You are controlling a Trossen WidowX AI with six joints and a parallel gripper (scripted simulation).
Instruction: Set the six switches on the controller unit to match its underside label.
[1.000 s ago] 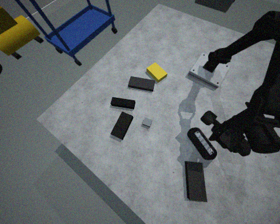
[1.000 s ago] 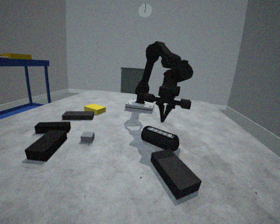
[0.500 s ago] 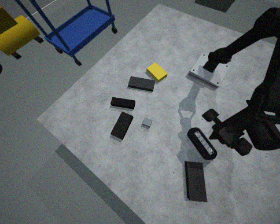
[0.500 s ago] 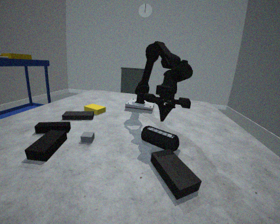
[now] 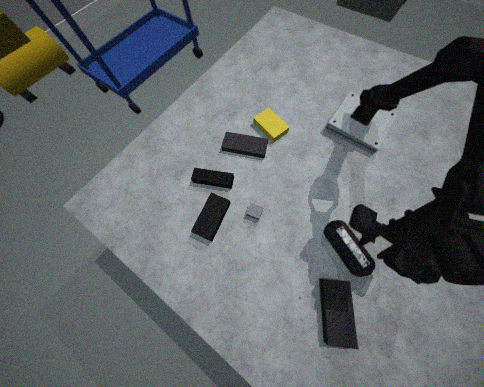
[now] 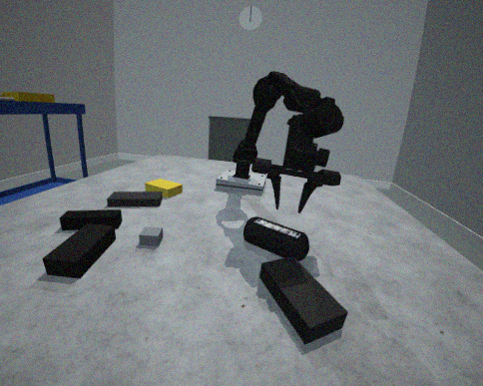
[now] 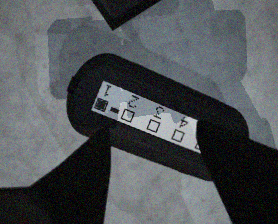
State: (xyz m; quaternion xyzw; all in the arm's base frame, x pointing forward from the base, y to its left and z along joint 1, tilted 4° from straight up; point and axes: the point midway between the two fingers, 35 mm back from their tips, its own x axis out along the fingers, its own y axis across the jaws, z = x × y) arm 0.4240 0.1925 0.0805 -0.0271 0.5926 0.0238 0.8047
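Now: the dark block 150 mm ahead of my gripper tip, 30 mm to the left of it and 80 mm below it. Round my gripper tip: yellow block 220 mm behind, 440 mm to the right, 80 mm below; then grey cube 80 mm ahead, 290 mm to the right, 80 mm below.
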